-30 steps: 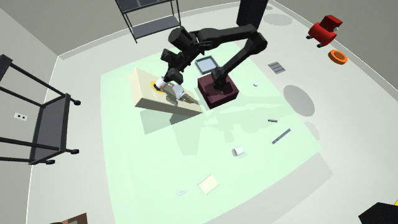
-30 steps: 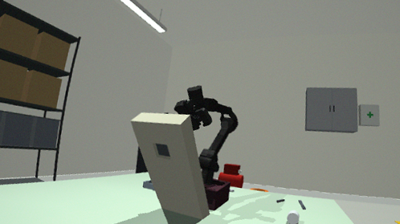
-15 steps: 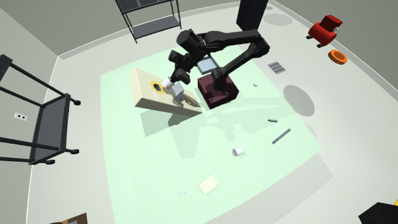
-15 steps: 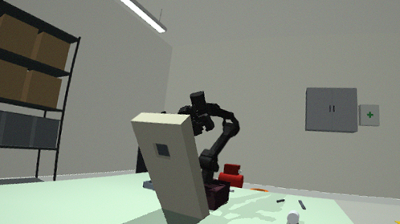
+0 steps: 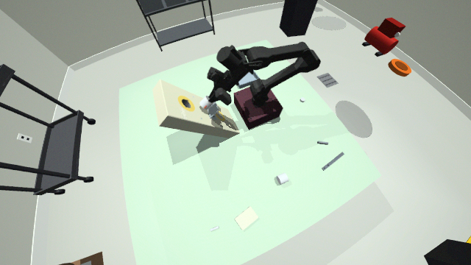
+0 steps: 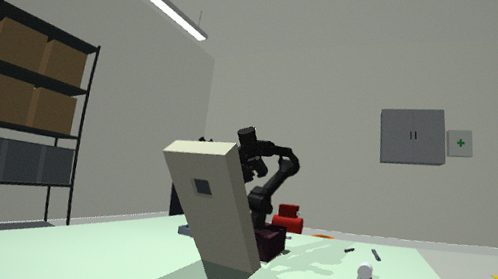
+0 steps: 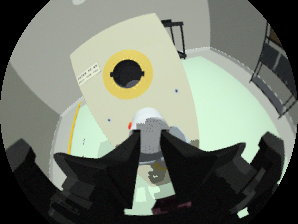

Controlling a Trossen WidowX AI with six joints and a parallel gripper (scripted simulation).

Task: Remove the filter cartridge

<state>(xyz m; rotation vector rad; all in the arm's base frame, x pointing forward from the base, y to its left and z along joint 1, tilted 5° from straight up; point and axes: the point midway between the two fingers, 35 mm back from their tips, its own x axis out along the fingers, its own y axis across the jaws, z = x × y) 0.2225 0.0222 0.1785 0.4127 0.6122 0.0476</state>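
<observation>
My gripper tip is now 10 mm short of the round filter cartridge and 10 mm above it. Round my gripper tip: small white pin 500 mm to the left, 240 mm below, 120 mm ahead; blue-grey tray 330 mm to the right, 270 mm behind, 230 mm below; cream pad 490 mm to the left, 230 mm below, 30 mm behind.
</observation>
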